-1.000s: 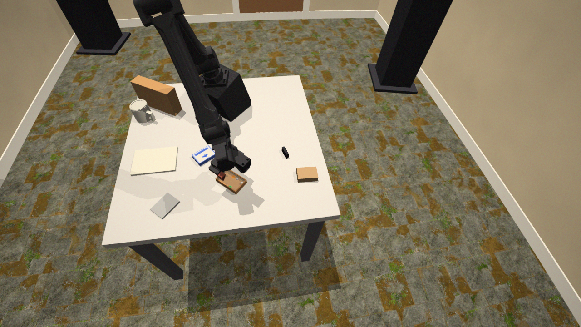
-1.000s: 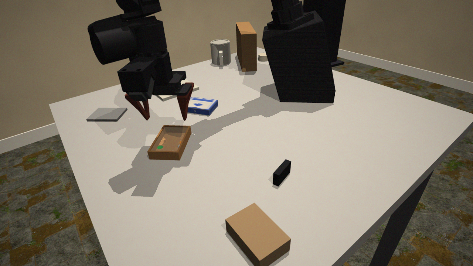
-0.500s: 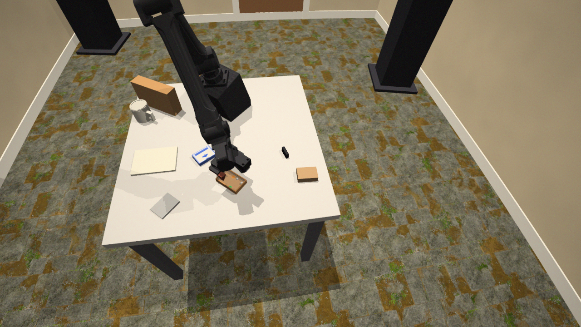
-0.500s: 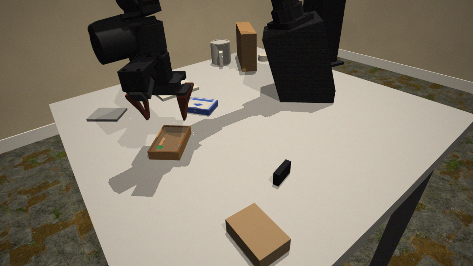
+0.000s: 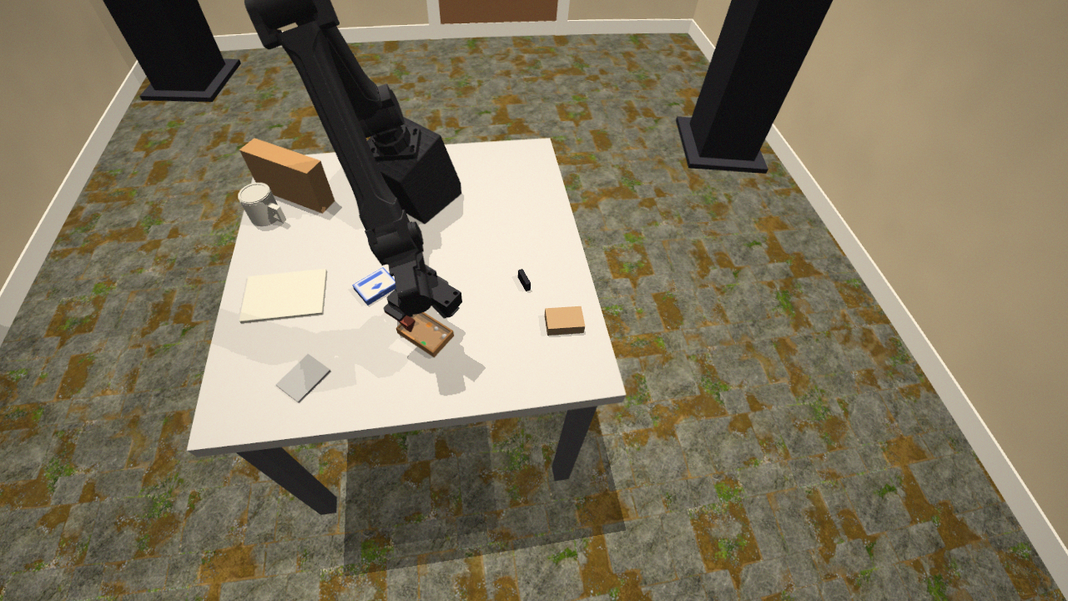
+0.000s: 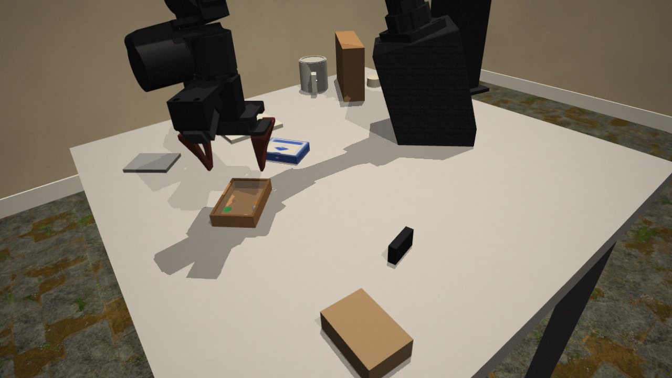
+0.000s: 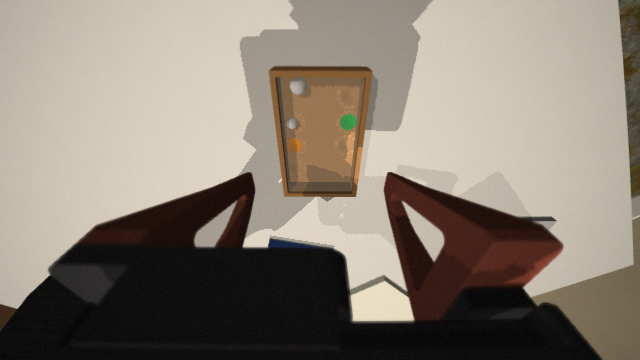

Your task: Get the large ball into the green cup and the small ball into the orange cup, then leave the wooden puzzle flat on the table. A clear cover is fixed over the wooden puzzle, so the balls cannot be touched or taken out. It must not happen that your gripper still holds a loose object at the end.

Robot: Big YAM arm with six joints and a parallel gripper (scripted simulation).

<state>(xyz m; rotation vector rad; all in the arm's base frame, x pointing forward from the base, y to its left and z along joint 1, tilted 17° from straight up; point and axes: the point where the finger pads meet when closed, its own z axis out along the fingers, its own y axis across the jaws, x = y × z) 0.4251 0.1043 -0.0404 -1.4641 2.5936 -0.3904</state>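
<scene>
My gripper is now 7 cm above the wooden puzzle. Also, from my hand: tan box 32 cm to the left, 7 cm below, 5 cm behind; grey tile 25 cm to the right, 13 cm ahead, 8 cm below; black block 22 cm to the left, 16 cm behind, 7 cm below.
</scene>
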